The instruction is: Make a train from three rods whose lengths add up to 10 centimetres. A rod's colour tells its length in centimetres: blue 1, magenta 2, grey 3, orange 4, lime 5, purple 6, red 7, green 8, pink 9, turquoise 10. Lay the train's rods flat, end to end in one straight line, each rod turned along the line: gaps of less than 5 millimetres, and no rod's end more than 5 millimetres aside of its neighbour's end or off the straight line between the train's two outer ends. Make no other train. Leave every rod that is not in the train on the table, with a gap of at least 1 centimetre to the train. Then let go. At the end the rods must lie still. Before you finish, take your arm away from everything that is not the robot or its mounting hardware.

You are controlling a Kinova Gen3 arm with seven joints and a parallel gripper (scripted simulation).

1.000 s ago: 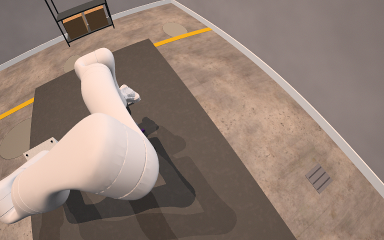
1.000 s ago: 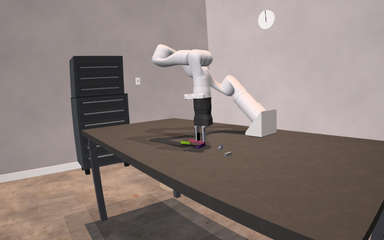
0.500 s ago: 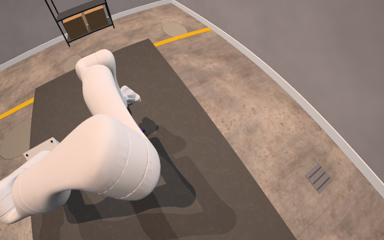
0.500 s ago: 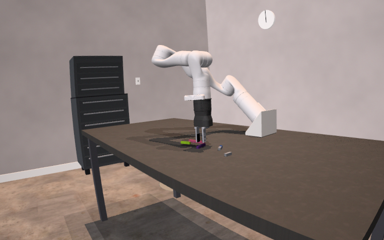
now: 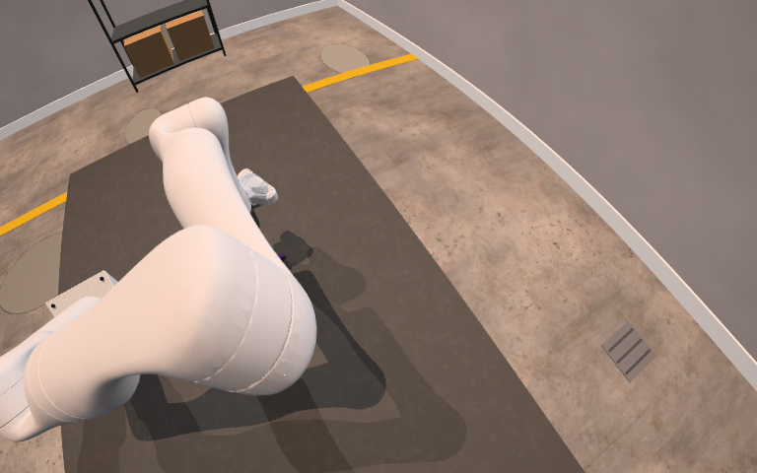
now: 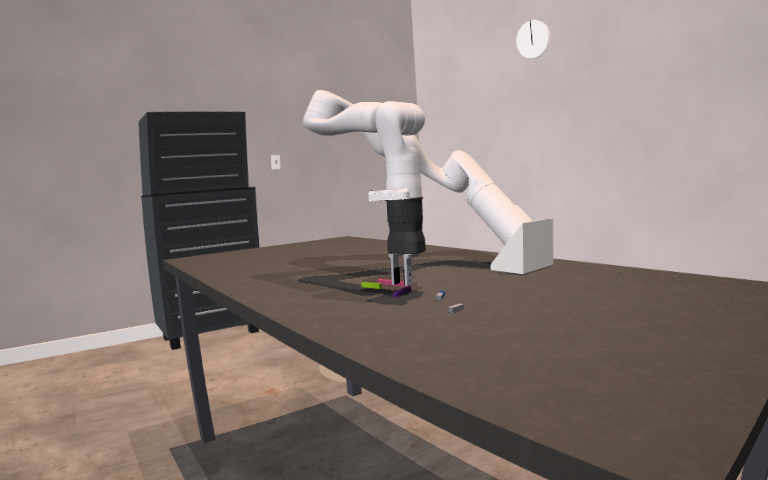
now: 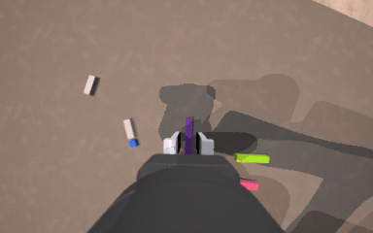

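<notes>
My hand is 3 cm above the purple rod. Round my hand: lime rod: 10 cm to the right, 3 cm below, 1 cm ahead; then pink rod: 9 cm to the right, 4 cm behind, 3 cm below; then blue rod: 8 cm to the left, 5 cm behind, 3 cm below.
</notes>
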